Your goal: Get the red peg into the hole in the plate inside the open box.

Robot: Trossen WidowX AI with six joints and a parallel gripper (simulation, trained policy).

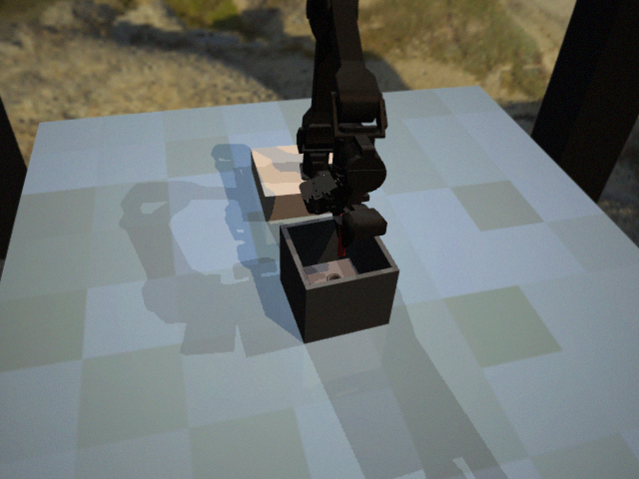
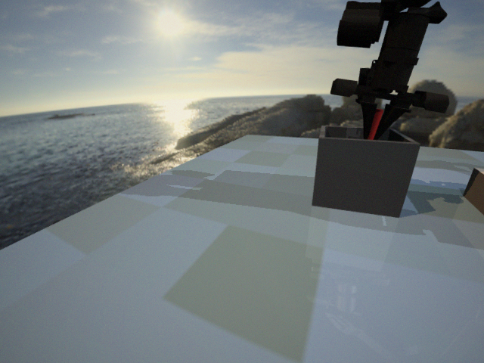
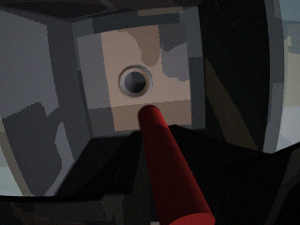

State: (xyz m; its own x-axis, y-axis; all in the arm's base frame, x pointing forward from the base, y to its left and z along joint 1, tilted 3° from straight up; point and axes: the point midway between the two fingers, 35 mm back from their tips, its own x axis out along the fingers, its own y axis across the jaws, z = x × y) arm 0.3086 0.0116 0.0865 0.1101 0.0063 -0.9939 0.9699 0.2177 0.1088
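Right now the grey plate is 80 mm below my gripper tip, 20 mm ahead of it and 10 mm to the right of it. The rest, counted from my gripper tip: red peg 20 mm above.
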